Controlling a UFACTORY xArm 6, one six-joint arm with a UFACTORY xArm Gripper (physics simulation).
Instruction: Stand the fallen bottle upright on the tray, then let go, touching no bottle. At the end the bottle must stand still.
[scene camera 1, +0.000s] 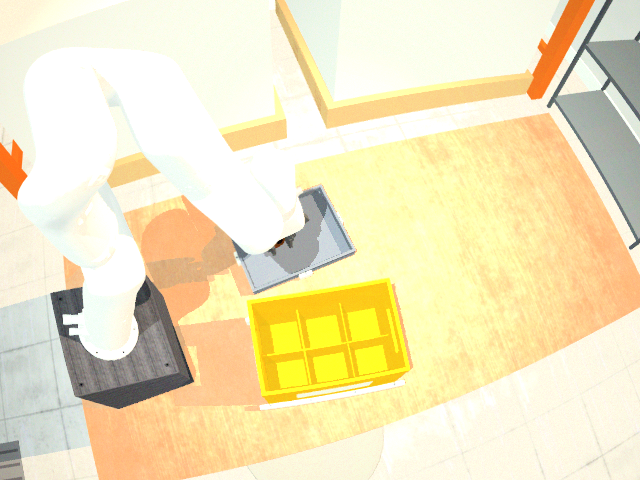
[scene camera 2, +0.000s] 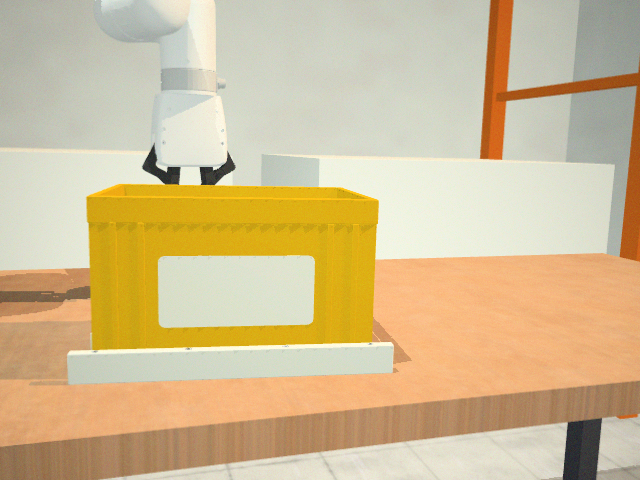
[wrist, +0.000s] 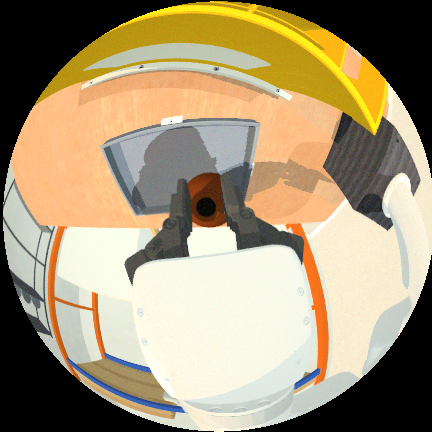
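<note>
The brown bottle is between the fingers of my gripper, which is shut on it. In the wrist view the bottle's dark round mouth faces the camera and its body looks close to upright. Gripper and bottle are over the blue-grey tray. In scene camera 2 the gripper points down behind the crate; its fingertips, the bottle and the tray are hidden there. Whether the bottle's base touches the tray cannot be told.
A yellow crate with several compartments stands beside the tray, on the side toward scene camera 2. A white strip lies along its foot. The dark robot base block is at the left in scene camera 1.
</note>
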